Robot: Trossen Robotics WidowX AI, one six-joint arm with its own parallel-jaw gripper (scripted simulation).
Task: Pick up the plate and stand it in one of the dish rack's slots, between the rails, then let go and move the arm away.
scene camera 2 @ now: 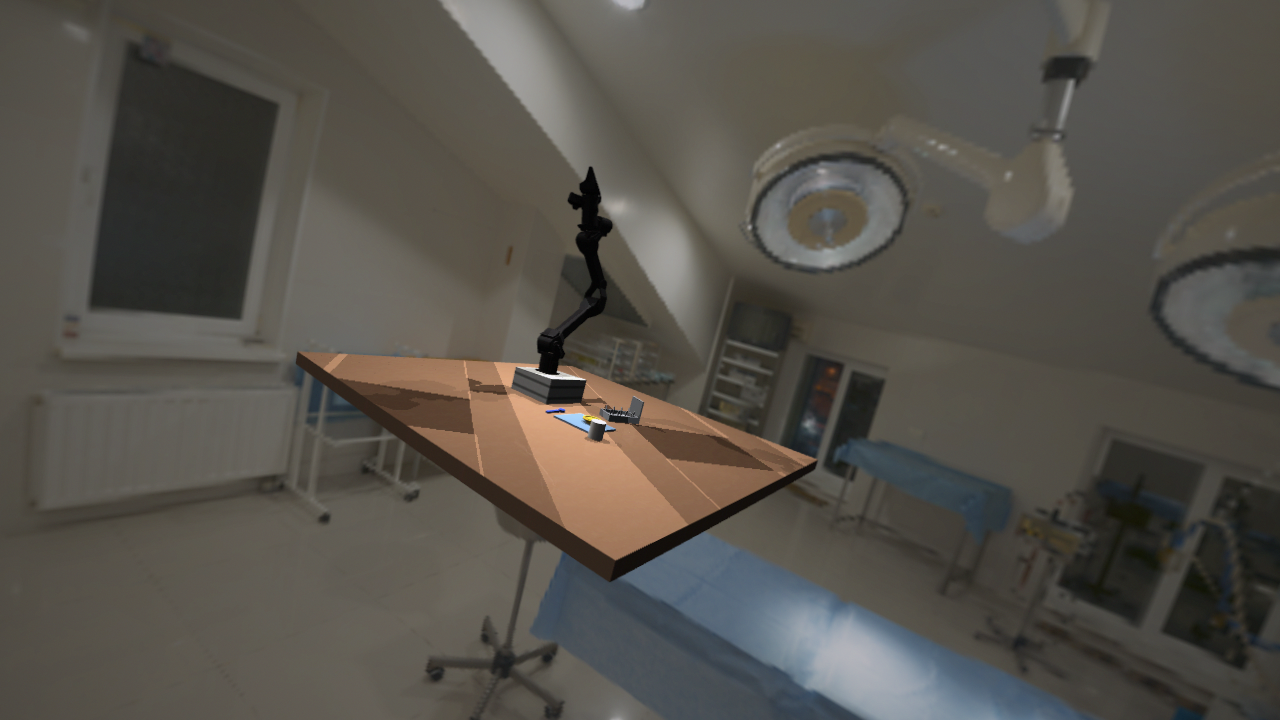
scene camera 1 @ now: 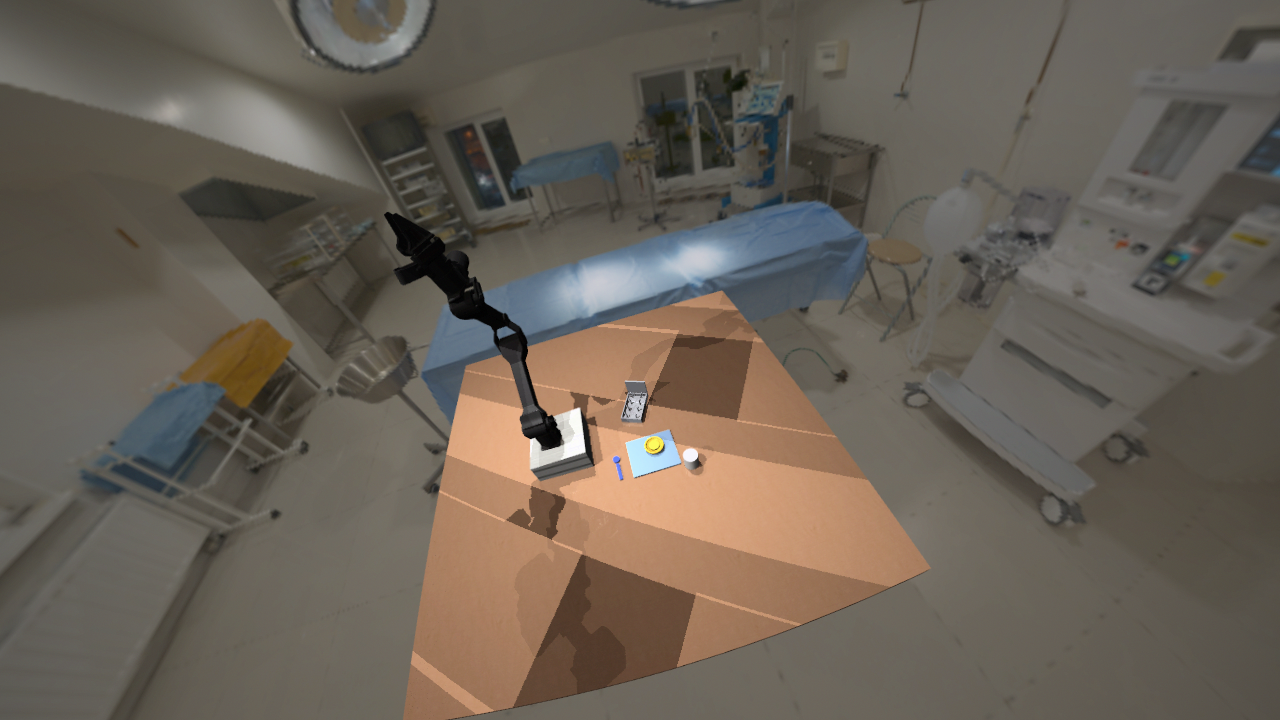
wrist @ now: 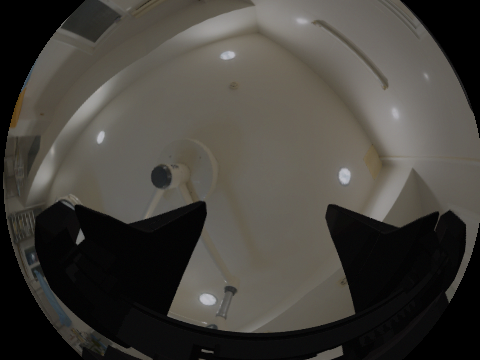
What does the gripper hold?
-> Nothing.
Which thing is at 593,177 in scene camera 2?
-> The gripper.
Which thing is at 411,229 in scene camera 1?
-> The gripper.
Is the gripper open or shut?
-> Open.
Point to a grey dish rack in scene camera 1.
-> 633,412
